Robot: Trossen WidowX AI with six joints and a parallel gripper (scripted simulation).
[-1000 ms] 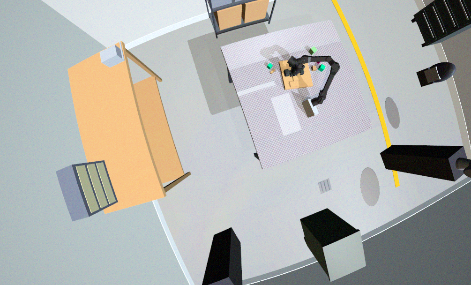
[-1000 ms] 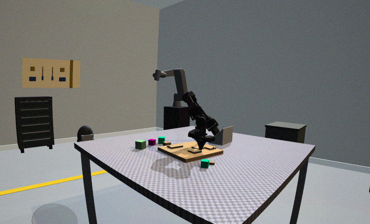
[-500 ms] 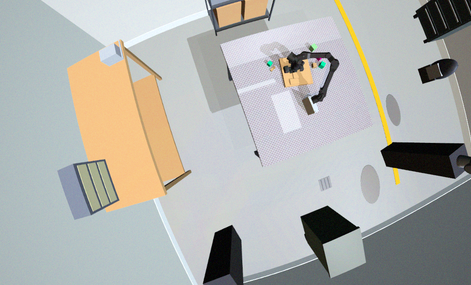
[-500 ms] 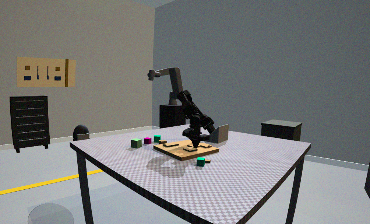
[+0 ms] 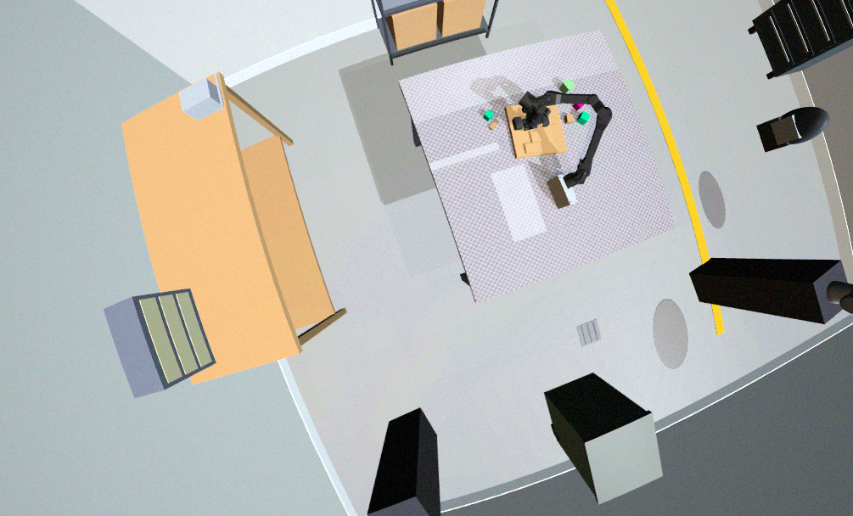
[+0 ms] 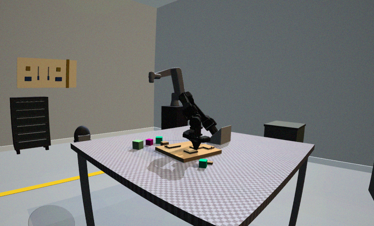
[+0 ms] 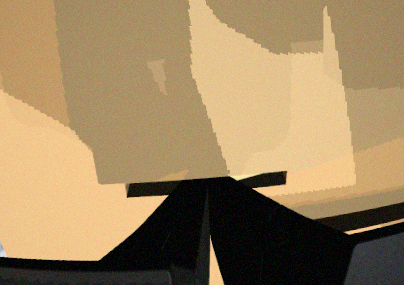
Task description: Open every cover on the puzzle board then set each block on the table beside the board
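My gripper tip is now 40 mm past the puzzle board and 70 mm to the left of it. From my gripper tip the other things lie so: magenta block 370 mm to the right; light green block 120 mm ahead, 360 mm to the right.
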